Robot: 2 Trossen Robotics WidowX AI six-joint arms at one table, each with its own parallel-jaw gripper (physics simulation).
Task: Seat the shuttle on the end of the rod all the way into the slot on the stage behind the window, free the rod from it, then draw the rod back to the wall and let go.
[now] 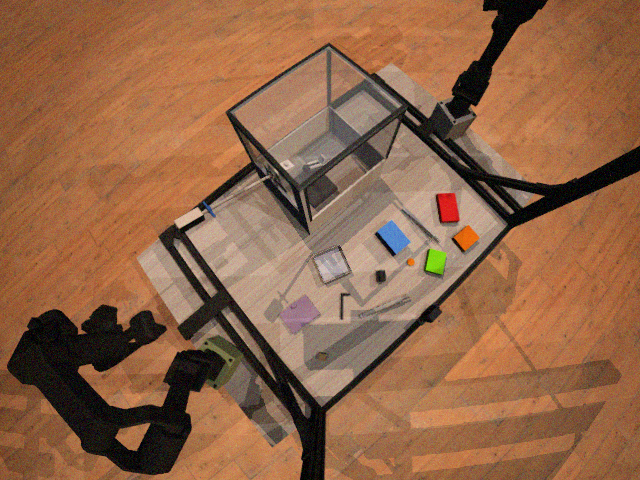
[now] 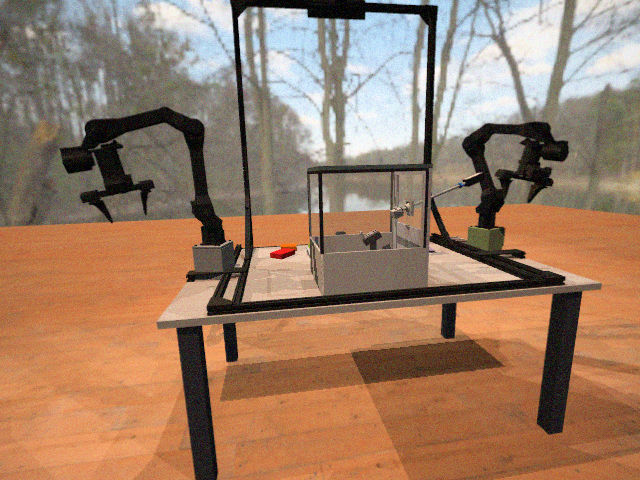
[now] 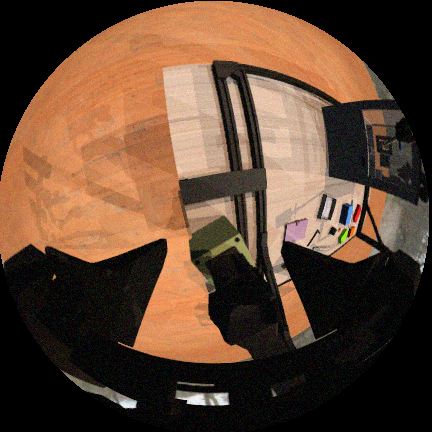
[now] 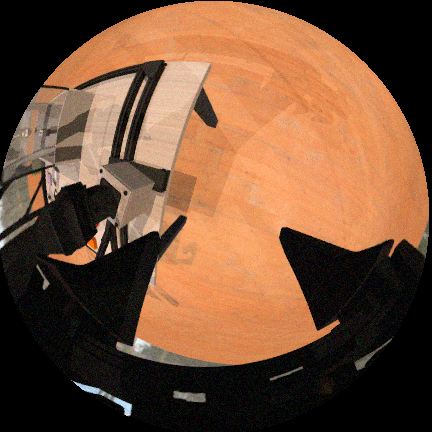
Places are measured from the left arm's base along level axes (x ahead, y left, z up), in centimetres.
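Where they show: left gripper, fingertip midpoint: (image 2: pixel 516 200) (image 3: pixel 226 246); right gripper, fingertip midpoint: (image 2: pixel 129 219) (image 3: pixel 396 171) (image 4: pixel 221 235); left arm's base, link origin: (image 1: pixel 210 364) (image 2: pixel 486 227) (image 3: pixel 226 264); right arm's base, link origin: (image 1: pixel 457 108) (image 2: pixel 213 243) (image 4: pixel 107 197).
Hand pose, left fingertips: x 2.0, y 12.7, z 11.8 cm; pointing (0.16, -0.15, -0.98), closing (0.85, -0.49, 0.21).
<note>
Things, the pixels of their top centre, and the offset from my left fingertips. "spot": a spot on its surface instead.
- blue collar, top centre: (image 1: pixel 207 208) (image 2: pixel 460 182) dx +32.6, dy +1.4, dz +7.9 cm
- framed clear case, surface spot: (image 1: pixel 278 79) spot: dx +65.7, dy +2.7, dz +13.6 cm
- clear tray, top centre: (image 1: pixel 332 263) (image 3: pixel 329 208) (image 4: pixel 53 175) dx +39.3, dy -26.7, dz -19.4 cm
- purple sheet, top centre: (image 1: pixel 299 313) (image 3: pixel 297 231) dx +21.5, dy -25.7, dz -20.1 cm
- black hex key, top centre: (image 1: pixel 345 306) dx +30.3, dy -36.5, dz -20.8 cm
- small black block, top centre: (image 1: pixel 381 275) dx +43.4, dy -41.4, dz -19.0 cm
The rod shows its pale handle (image 1: pixel 189 219) (image 2: pixel 472 178) and blue collar (image 1: pixel 208 209) (image 2: pixel 460 184) outside the framed clear case (image 1: pixel 278 79) (image 2: pixel 369 168). Its thin shaft slopes down through the case wall. Small light parts (image 2: pixel 397 212) sit around its inner end; which is the shuttle I cannot tell. A tilted dark grey block on a post (image 2: pixel 371 237), apparently the stage, stands lower and apart from them; its slot is too small to make out. My left gripper (image 2: pixel 516 199) (image 3: pixel 226 246) and right gripper (image 2: pixel 128 217) (image 4: pixel 220 232) are open, empty, raised beyond opposite table sides, away from the rod.
Blue (image 1: pixel 393 237), red (image 1: pixel 447 207), orange (image 1: pixel 466 238) and green (image 1: pixel 435 261) blocks lie on the table. A clear tray (image 1: pixel 331 264), purple sheet (image 1: pixel 300 313), black hex key (image 1: pixel 341 305) and small black block (image 1: pixel 381 275) lie nearby. Black rails (image 2: pixel 361 301) edge the table.
</note>
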